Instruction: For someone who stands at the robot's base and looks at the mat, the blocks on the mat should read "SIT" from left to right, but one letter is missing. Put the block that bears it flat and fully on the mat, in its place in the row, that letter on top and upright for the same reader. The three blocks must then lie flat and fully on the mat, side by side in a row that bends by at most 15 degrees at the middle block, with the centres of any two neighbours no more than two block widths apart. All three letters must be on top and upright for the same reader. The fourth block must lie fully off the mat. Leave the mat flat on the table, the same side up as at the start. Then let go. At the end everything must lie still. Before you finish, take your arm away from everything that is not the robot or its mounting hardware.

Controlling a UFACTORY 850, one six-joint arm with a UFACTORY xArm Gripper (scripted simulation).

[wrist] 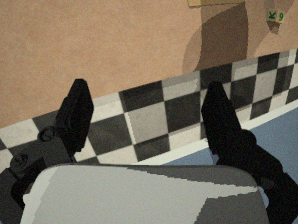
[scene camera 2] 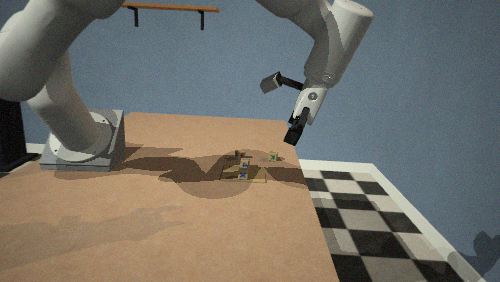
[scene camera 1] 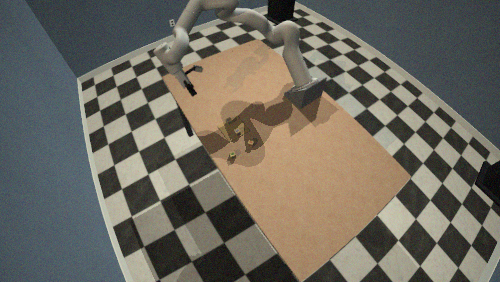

Labels:
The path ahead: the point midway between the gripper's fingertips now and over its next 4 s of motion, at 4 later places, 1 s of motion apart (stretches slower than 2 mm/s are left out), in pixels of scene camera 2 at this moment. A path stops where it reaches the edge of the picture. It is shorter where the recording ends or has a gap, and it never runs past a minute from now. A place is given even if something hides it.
My gripper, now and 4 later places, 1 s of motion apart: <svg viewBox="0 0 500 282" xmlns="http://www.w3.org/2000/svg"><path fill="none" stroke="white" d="M291 133L279 124L259 122L243 125L243 134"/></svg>

